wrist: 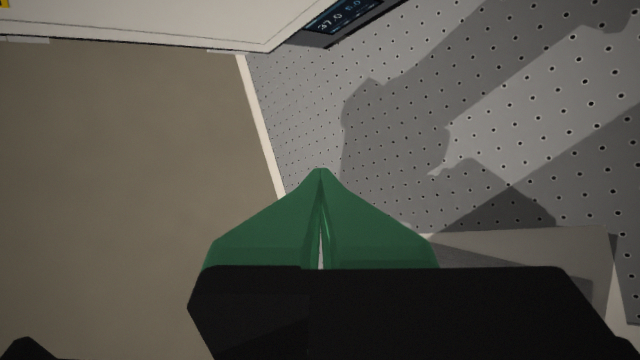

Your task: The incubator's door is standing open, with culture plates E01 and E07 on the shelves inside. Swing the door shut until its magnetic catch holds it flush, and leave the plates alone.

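Frame: origin at the arm's base, x ahead, y left, z up, level; metres.
Seen in the pictures: gripper, fingertip midpoint: (320,179).
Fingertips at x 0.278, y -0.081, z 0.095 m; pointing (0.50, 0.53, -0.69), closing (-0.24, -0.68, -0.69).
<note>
Pixels of each thing's top centre, then the offset from my fingertips to it. "spot": a spot on its surface instead. Level surfaces: height alone.
- incubator, surface spot: (150,20) spot: 0.183 m ahead, 0.203 m left, 0.017 m down
- grey perforated surface, surface height: 0.337 m down
- pale edge strip, surface spot: (265,125) spot: 0.120 m ahead, 0.505 m left, 0.335 m down
The incubator (150,20) shows in part at the top left as a cream-white panel with a thin seam line near its edge. Its dark display strip (342,17) reads 37.0 and 5.0 and borders the panel on the right. I cannot tell whether this panel is the door or the body, nor how far the door stands open. The shelves and plates E01 and E07 do not show. My gripper (320,179) is shut and empty, its green fingertips meeting at the middle of the view, apart from the incubator in the picture.
A grey perforated surface (310,90) with dark holes fills the right side, crossed by broad shadows. A pale edge strip (260,125) separates it from a plain brown area (125,150) on the left. A flat grey-beige piece (565,245) lies at the lower right, partly hidden by the gripper's black body.
</note>
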